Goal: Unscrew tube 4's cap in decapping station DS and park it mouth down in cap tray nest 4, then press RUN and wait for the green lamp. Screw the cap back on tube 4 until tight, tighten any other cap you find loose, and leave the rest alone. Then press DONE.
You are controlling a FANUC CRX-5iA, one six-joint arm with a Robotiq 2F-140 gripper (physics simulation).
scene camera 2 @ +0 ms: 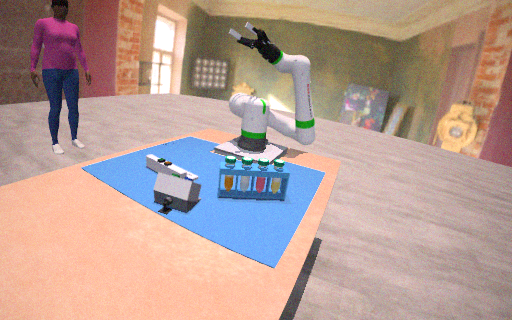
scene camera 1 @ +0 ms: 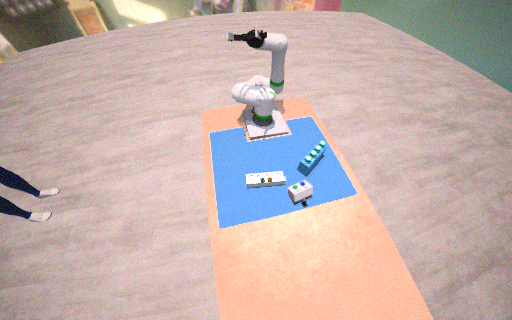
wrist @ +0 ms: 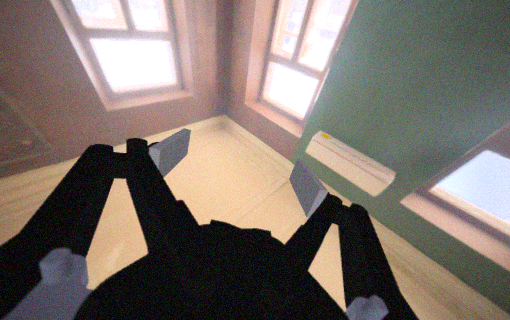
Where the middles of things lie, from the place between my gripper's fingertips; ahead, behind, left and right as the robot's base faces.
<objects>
My hand is 580 mm short of the button box (scene camera 2: 183,194), 570 mm above it and 130 mm to the right of it.
</objects>
